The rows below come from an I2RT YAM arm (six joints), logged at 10 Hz.
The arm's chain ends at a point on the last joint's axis. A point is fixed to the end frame.
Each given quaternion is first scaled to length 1.
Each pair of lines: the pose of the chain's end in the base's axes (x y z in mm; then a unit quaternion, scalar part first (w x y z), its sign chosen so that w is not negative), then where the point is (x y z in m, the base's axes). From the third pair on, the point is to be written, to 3 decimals.
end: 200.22 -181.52 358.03 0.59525 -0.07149 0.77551 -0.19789
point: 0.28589 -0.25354 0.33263
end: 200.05 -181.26 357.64 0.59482 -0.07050 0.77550 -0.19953
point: 0.28545 -0.25363 0.33234
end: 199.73 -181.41 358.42 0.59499 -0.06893 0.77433 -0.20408
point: 0.285 -0.255 0.334
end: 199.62 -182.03 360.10 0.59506 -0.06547 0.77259 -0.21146
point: 0.284 -0.257 0.336
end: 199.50 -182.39 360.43 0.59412 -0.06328 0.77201 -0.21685
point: 0.283 -0.258 0.337
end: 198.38 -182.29 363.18 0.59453 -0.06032 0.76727 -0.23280
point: 0.280 -0.260 0.343
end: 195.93 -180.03 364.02 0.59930 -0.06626 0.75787 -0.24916
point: 0.277 -0.259 0.348
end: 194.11 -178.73 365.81 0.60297 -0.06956 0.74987 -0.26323
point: 0.275 -0.259 0.353
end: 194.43 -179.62 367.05 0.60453 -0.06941 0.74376 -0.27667
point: 0.274 -0.261 0.357
